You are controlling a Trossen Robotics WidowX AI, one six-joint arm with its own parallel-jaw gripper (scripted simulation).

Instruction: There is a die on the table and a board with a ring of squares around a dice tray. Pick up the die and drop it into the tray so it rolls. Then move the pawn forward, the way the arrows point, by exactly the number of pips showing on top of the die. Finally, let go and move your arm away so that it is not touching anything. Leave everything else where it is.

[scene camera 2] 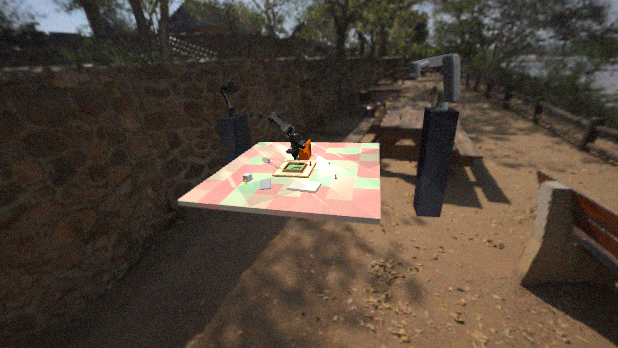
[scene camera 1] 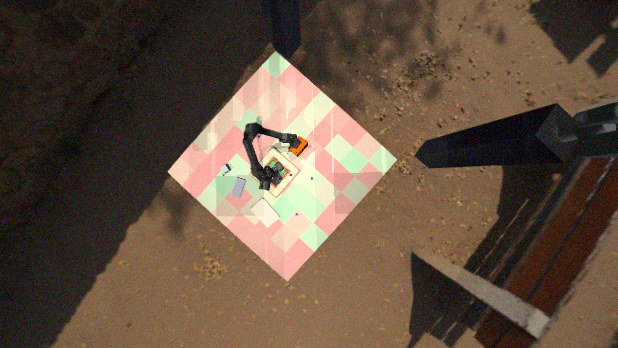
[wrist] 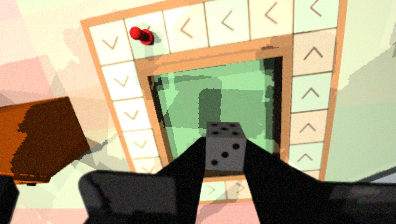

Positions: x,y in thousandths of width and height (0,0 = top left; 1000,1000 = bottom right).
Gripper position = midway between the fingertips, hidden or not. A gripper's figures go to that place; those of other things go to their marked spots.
Scene:
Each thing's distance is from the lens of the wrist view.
my gripper (wrist: 562,641): 0.12 m
grey die (wrist: 569,632): 0.10 m
green dice tray (wrist: 615,413): 0.19 m
The marked spots on the green dice tray and the grey die are 0.10 m apart.

